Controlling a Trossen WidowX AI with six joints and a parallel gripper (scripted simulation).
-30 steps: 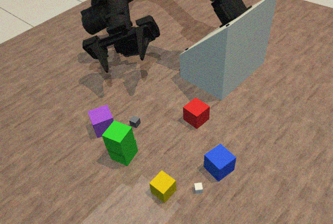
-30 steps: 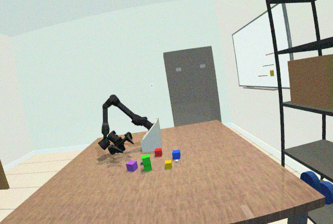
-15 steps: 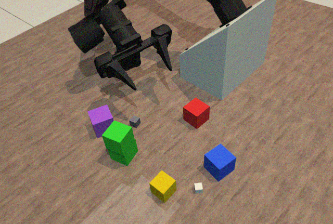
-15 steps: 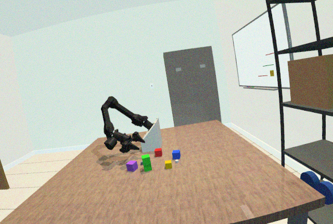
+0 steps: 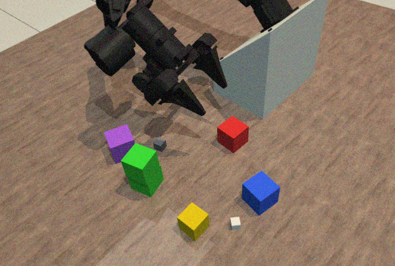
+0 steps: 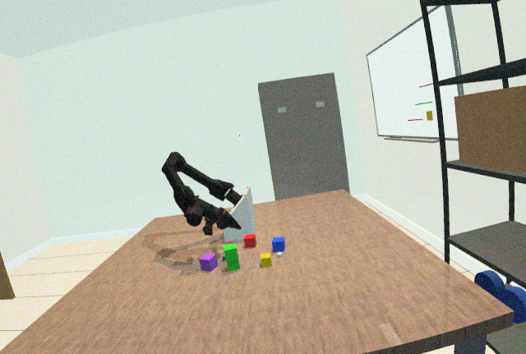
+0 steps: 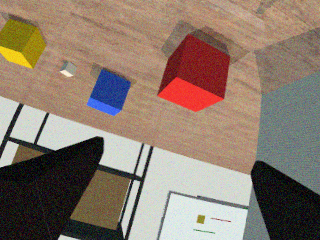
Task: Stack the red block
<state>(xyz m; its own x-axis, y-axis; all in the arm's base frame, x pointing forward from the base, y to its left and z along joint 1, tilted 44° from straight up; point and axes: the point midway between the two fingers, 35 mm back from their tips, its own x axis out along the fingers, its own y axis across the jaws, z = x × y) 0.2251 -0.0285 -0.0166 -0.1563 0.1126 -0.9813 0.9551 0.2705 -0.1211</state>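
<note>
Now: the red block 8 cm below my gripper tip, 3 cm to the left of it and 1 cm behind it. Also, from my gripper tip: purple block (15 cm ahead, 11 cm to the right, 7 cm below); then small grey cube (9 cm below, 9 cm ahead, 6 cm to the right); then blue block (15 cm to the left, 8 cm below, 6 cm ahead).
</note>
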